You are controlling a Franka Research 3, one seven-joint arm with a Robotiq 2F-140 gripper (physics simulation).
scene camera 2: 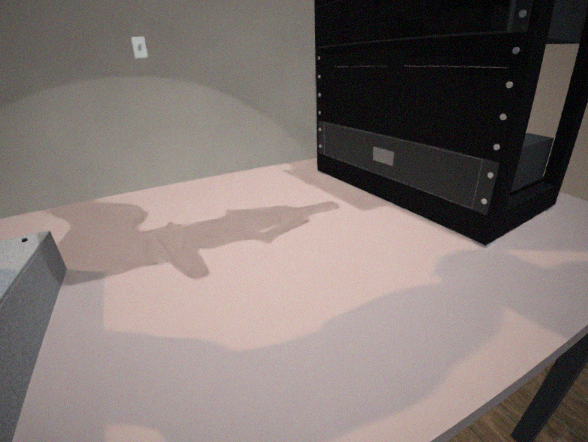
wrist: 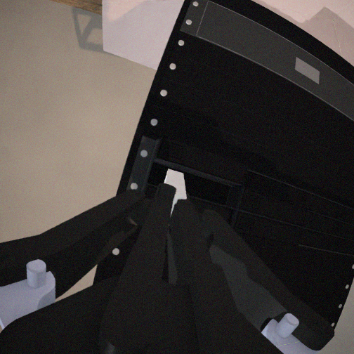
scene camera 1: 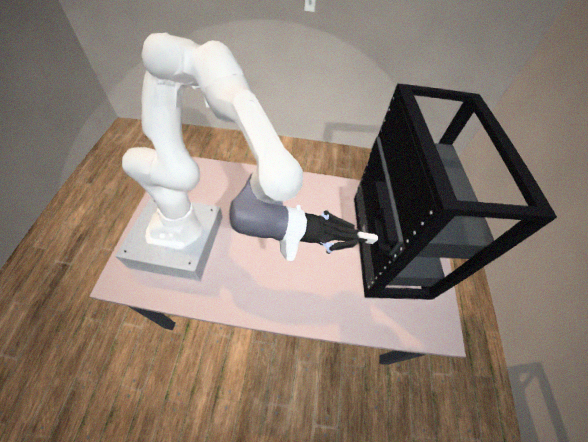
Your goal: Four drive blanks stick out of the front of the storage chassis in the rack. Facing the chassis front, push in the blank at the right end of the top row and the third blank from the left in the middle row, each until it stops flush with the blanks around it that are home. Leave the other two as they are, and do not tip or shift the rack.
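The black rack (scene camera 1: 500,208) (scene camera 2: 410,200) (wrist: 159,107) stands upright. The storage chassis (wrist: 147,145) shows in the wrist view by its grey ear with two screws. Its front is very dark; faint edges of blanks show right of the fingertips there, but I cannot tell individual blanks or which stand out. My gripper (scene camera 1: 361,236) (wrist: 171,183) is shut, with nothing gripped. A small white piece (scene camera 1: 369,238) (wrist: 175,179) shows at its fingertips, in front of the chassis; whether it touches a blank is unclear. The gripper hides part of the chassis front. In scene camera 2, its shadow shows.
A grey panel (scene camera 2: 430,172) (wrist: 250,47) with a light label is mounted at the bottom of the rack. The rack stands on the pink table (scene camera 1: 300,300) (scene camera 2: 250,300), opposite the arm's grey base block (scene camera 1: 160,265) (scene camera 2: 35,300). A wall is behind the rack.
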